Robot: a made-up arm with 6 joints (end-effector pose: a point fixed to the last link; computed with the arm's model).
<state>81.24 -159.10 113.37 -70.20 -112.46 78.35</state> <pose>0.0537 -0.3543 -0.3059 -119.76 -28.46 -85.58</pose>
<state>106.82 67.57 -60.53 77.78 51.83 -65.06</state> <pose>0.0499 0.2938 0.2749 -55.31 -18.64 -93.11</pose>
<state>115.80 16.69 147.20 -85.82 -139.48 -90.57</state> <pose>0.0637 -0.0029 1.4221 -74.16 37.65 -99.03</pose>
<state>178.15 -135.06 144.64 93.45 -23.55 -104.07</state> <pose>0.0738 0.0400 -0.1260 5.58 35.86 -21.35</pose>
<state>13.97 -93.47 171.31 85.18 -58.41 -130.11</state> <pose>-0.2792 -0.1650 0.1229 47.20 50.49 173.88</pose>
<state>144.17 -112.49 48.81 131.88 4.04 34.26</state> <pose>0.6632 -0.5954 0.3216 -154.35 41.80 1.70</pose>
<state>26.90 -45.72 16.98 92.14 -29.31 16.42</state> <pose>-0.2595 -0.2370 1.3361 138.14 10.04 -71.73</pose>
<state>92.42 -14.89 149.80 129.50 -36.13 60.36</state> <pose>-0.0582 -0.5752 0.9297 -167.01 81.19 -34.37</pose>
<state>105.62 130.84 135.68 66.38 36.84 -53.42</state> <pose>-0.0420 0.7860 0.4485 158.53 55.38 133.03</pose>
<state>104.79 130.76 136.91 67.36 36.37 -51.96</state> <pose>-0.0309 0.7816 0.4617 153.85 54.51 127.39</pose>
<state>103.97 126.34 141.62 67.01 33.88 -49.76</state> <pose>-0.0134 0.7659 0.5537 147.81 45.96 118.91</pose>
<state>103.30 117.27 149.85 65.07 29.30 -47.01</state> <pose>0.0153 0.7101 0.7129 145.40 29.25 112.17</pose>
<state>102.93 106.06 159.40 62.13 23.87 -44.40</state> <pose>0.0526 0.6036 0.8674 147.10 9.51 108.80</pose>
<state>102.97 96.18 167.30 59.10 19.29 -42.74</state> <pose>0.0855 0.4907 0.9623 150.02 -6.91 108.21</pose>
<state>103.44 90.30 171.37 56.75 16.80 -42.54</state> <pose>0.1020 0.4255 1.0016 151.75 -15.81 109.92</pose>
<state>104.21 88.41 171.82 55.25 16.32 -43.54</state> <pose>0.1018 0.4145 1.0130 152.08 -17.70 113.00</pose>
